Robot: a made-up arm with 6 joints. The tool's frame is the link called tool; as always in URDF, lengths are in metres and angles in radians.
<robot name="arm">
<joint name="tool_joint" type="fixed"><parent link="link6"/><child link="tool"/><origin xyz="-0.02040 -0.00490 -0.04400" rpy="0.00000 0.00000 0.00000"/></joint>
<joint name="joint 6" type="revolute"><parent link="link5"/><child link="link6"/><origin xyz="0.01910 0.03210 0.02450" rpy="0.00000 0.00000 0.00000"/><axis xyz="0.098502 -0.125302 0.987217"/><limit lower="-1.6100" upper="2.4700"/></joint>
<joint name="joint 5" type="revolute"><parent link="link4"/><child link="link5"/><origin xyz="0.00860 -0.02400 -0.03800" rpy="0.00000 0.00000 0.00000"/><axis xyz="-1 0 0"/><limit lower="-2.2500" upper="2.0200"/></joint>
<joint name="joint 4" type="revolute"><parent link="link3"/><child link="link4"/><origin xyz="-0.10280 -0.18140 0.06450" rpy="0.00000 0.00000 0.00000"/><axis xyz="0 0 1"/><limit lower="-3.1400" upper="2.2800"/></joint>
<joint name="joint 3" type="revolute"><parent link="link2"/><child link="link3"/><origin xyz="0.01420 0.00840 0.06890" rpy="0.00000 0.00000 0.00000"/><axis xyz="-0.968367 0.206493 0.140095"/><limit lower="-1.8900" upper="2.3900"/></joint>
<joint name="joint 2" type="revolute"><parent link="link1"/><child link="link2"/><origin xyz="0.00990 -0.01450 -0.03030" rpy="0.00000 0.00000 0.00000"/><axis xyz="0 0 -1"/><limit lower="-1.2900" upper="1.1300"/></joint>
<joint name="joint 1" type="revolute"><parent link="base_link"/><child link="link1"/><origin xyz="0.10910 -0.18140 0.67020" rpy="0.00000 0.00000 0.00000"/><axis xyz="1 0 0"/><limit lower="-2.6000" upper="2.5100"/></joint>
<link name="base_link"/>
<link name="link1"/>
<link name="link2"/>
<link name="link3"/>
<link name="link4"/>
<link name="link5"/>
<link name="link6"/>
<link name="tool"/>
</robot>
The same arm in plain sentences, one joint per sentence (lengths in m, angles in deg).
The arm has six revolute joints in a row. What follows holds with every joint at zero, and every direction is one of the base frame's. The first joint sits 0.1091 m along +x and 0.1814 m along -y and 0.6702 m along +z from the base frame's origin and turns about +x, from -148.97 to 143.81 deg. The second joint sits 0.0099 m along +x and 0.0145 m along -y and 0.0303 m along -z from the first joint and turns about -z, from -73.91 to 64.74 deg. The third joint sits 0.0142 m along +x and 0.0084 m along +y and 0.0689 m along +z from the second joint and turns about the direction (-0.968367, 0.206493, 0.140095), from -108.29 to 136.94 deg. The fourth joint sits 0.1028 m along -x and 0.1814 m along -y and 0.0645 m along +z from the third joint and turns about +z, from -179.91 to 130.63 deg. The fifth joint sits 0.0086 m along +x and 0.024 m along -y and 0.038 m along -z from the fourth joint and turns about -x, from -128.92 to 115.74 deg. The sixth joint sits 0.0191 m along +x and 0.0321 m along +y and 0.0245 m along +z from the fifth joint and turns about the direction (0.098502, -0.125302, 0.987217), from -92.25 to 141.52 deg. The tool frame, which is the frame that the pose is given for, sits 0.0204 m along -x and 0.0049 m along -y and 0.044 m along -z from the sixth joint; its axes are parallel to the base frame's.
